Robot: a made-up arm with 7 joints. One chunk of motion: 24 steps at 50 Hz.
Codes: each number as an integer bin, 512 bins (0 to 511) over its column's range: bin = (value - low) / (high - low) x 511, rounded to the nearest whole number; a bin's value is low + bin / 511 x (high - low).
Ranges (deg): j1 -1..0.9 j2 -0.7..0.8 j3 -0.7..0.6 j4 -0.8..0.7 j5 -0.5..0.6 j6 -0.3..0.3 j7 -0.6..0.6
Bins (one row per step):
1: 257 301 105 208 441 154 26
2: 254 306 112 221 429 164 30
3: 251 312 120 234 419 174 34
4: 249 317 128 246 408 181 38
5: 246 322 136 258 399 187 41
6: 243 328 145 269 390 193 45
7: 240 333 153 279 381 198 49
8: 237 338 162 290 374 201 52
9: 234 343 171 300 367 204 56
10: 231 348 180 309 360 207 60
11: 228 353 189 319 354 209 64
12: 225 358 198 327 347 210 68
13: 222 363 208 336 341 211 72
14: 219 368 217 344 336 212 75
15: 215 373 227 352 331 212 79
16: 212 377 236 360 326 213 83
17: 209 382 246 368 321 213 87
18: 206 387 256 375 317 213 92
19: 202 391 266 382 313 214 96
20: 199 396 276 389 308 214 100
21: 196 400 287 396 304 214 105
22: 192 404 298 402 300 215 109
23: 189 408 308 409 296 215 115
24: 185 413 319 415 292 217 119
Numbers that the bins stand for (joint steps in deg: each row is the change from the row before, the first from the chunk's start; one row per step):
1: -0.044 0.184 -0.433 -0.189 0.449 -0.119 -0.539
2: -0.056 0.198 -0.415 -0.151 0.423 -0.107 -0.530
3: -0.067 0.216 -0.395 -0.113 0.402 -0.096 -0.520
4: -0.074 0.231 -0.374 -0.078 0.378 -0.087 -0.511
5: -0.085 0.245 -0.354 -0.043 0.359 -0.080 -0.504
6: -0.096 0.263 -0.331 -0.010 0.340 -0.073 -0.494
7: -0.108 0.277 -0.311 0.019 0.320 -0.068 -0.485
8: -0.119 0.292 -0.288 0.051 0.305 -0.064 -0.478
9: -0.130 0.307 -0.265 0.081 0.290 -0.060 -0.468
10: -0.141 0.322 -0.242 0.107 0.275 -0.057 -0.459
11: -0.152 0.336 -0.219 0.136 0.262 -0.055 -0.450
12: -0.163 0.351 -0.196 0.160 0.247 -0.053 -0.440
13: -0.175 0.366 -0.171 0.186 0.234 -0.052 -0.431
14: -0.186 0.380 -0.148 0.210 0.223 -0.051 -0.424
15: -0.201 0.395 -0.123 0.233 0.213 -0.051 -0.414
16: -0.212 0.407 -0.100 0.257 0.202 -0.050 -0.405
17: -0.223 0.421 -0.074 0.280 0.191 -0.050 -0.396
18: -0.234 0.436 -0.049 0.301 0.182 -0.050 -0.384
19: -0.249 0.448 -0.023 0.321 0.174 -0.049 -0.375
20: -0.260 0.462 0.002 0.342 0.163 -0.049 -0.365
21: -0.271 0.474 0.030 0.362 0.154 -0.049 -0.353
22: -0.286 0.486 0.058 0.380 0.146 -0.048 -0.344
23: -0.297 0.498 0.084 0.401 0.137 -0.048 -0.330
24: -0.312 0.512 0.112 0.418 0.129 -0.045 -0.321

